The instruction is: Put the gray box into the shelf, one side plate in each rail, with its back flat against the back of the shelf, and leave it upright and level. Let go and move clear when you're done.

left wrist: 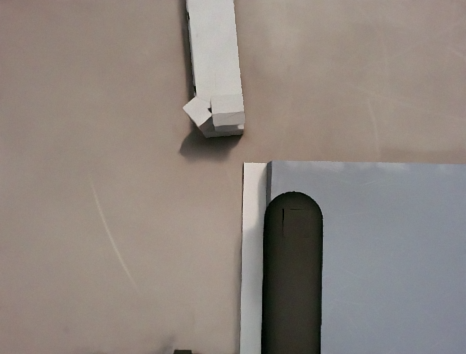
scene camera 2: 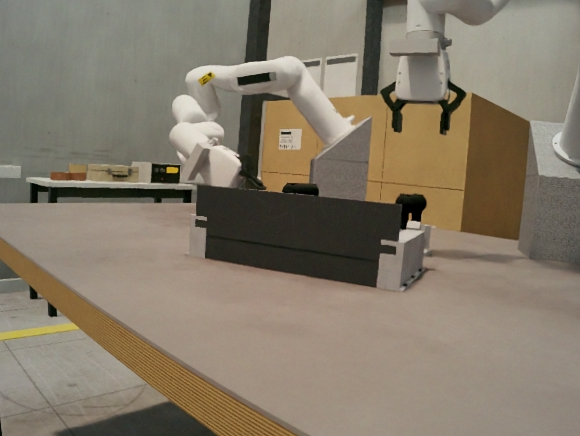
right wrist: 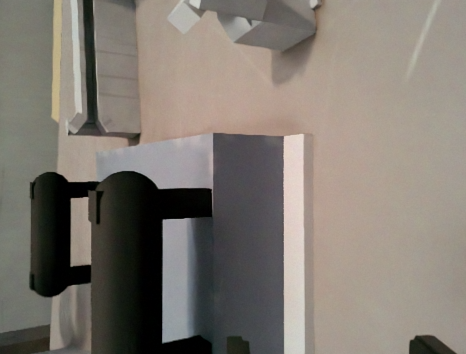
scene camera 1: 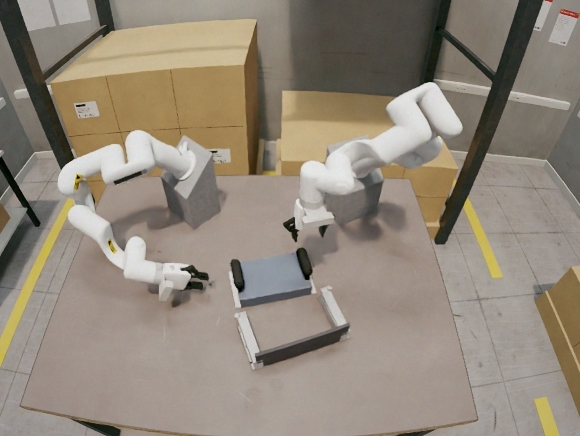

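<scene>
The blue-gray box (scene camera 1: 274, 281) (left wrist: 390, 250) (right wrist: 247, 240) lies upright on the table, outside the shelf, with white side plates and two black handles on top. The shelf is a dark back panel (scene camera 1: 302, 345) (scene camera 2: 300, 220) with two light rails (scene camera 1: 248, 340) (scene camera 1: 334, 307) (left wrist: 215, 50) (right wrist: 117, 75); their open ends face the box across a gap. My left gripper (scene camera 1: 309, 234) (scene camera 2: 420, 132) is open and empty, above and behind the box's right handle in scene camera 1. My right gripper (scene camera 1: 205, 281) (right wrist: 333, 345) is open and empty, low beside the box's left side, fingers pointing toward it.
The box and shelf stand on a brown table (scene camera 1: 380, 370) (scene camera 2: 350, 360). Gray pedestals (scene camera 1: 192, 195) (scene camera 1: 352, 200) carry the arms at the back. Stacked cardboard boxes (scene camera 1: 155, 95) (scene camera 2: 425, 165) stand behind them. A side table (scene camera 2: 110, 184) shows at the left in scene camera 2.
</scene>
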